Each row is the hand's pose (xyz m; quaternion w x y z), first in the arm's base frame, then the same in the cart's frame.
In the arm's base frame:
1: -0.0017 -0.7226 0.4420 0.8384 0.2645 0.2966 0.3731
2: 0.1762 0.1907 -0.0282 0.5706 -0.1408 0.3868 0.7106
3: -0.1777 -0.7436 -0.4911 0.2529 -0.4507 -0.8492 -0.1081
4: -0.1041 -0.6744 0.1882 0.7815 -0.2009 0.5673 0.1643
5: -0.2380 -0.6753 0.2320 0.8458 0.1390 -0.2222 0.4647
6: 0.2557 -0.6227 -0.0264 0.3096 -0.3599 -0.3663 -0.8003
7: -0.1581 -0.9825 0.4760 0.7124 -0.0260 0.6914 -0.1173
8: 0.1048 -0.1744 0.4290 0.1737 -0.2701 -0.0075 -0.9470
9: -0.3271 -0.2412 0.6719 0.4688 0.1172 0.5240 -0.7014
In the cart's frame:
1: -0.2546 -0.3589 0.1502 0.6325 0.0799 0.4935 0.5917
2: -0.8119 0.2745 -0.4623 0.2096 -0.2627 0.4378 0.8339
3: -0.4611 -0.7433 -0.6934 0.3074 -0.1407 -0.9320 0.1308
4: -0.3871 -0.4609 -0.0718 0.5792 -0.4614 0.5430 0.3959
5: -0.4771 -0.5369 0.0054 0.6436 0.1633 -0.0183 0.7475
6: -0.1893 -0.2482 -0.3781 0.5752 -0.3095 -0.5248 -0.5458
7: -0.1815 -0.6354 0.2568 0.6258 -0.3668 0.6836 0.0809
8: -0.5616 0.0946 0.0402 0.4783 -0.3585 -0.1918 -0.7784
9: -0.7972 -0.1680 0.3944 0.6485 -0.2054 0.4945 -0.5409

